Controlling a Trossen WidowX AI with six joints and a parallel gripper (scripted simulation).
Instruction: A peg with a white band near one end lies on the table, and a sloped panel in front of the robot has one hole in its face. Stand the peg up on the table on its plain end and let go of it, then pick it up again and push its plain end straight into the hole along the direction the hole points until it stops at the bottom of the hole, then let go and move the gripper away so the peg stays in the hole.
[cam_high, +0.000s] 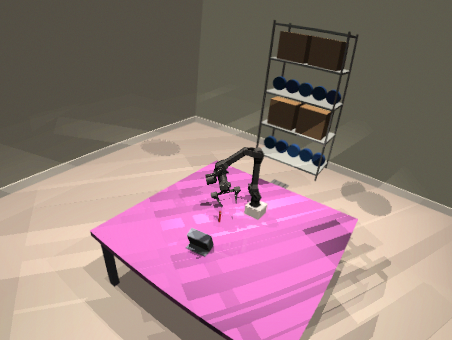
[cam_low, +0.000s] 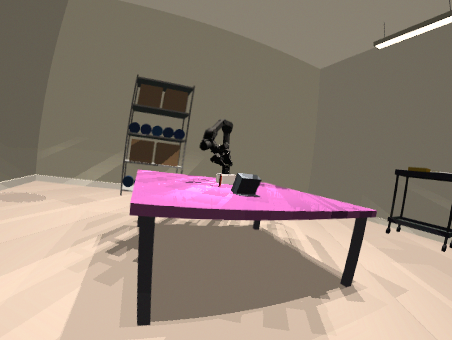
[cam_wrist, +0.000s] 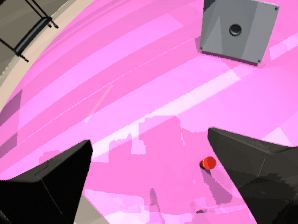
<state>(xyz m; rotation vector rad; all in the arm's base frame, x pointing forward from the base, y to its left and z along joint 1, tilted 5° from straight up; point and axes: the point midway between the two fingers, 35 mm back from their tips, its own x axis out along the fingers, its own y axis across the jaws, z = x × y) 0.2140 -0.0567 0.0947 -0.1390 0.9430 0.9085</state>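
Now: gripper tip 2 cm short of the red peg, 5 cm to the left of it and 9 cm above it. From my gripper tip the other things lie so: dark panel block 27 cm ahead, 5 cm to the left, 9 cm below.
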